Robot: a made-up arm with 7 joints. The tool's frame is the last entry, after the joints.
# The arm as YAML. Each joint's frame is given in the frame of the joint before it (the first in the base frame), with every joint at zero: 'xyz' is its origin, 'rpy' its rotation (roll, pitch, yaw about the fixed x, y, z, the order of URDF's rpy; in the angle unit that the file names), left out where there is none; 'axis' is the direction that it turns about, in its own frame. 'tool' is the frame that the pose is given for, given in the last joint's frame.
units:
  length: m
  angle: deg
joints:
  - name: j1
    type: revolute
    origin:
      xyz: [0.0, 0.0, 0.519]
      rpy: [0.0, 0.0, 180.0]
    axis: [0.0, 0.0, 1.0]
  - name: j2
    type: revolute
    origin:
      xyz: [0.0, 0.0, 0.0]
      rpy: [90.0, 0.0, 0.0]
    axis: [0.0, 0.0, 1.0]
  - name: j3
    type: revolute
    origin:
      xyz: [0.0, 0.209, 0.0]
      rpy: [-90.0, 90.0, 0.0]
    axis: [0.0, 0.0, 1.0]
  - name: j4
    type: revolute
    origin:
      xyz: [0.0, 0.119, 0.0]
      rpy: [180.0, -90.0, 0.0]
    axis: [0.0, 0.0, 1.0]
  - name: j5
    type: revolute
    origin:
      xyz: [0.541, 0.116, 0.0]
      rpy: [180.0, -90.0, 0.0]
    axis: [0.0, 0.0, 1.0]
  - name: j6
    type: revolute
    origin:
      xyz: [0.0, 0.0, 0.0]
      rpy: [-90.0, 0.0, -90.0]
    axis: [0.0, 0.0, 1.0]
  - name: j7
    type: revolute
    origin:
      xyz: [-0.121, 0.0, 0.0]
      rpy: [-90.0, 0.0, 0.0]
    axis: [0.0, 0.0, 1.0]
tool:
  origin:
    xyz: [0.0, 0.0, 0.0]
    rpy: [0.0, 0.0, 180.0]
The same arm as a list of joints. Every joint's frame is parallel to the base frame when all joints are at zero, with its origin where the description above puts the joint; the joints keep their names.
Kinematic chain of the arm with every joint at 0, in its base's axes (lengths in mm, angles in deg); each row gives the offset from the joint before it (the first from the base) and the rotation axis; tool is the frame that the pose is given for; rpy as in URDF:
j1: xyz 0 0 519 axis +z
j2: xyz 0 0 0 axis +y
j3: xyz 0 0 209 axis +z
j4: xyz 119 0 0 axis -y
j5: xyz -116 0 541 axis +z
j6: xyz 0 0 0 axis -y
j7: xyz 121 0 0 axis -z
tool: xyz 0 0 0 rpy 180 0 0

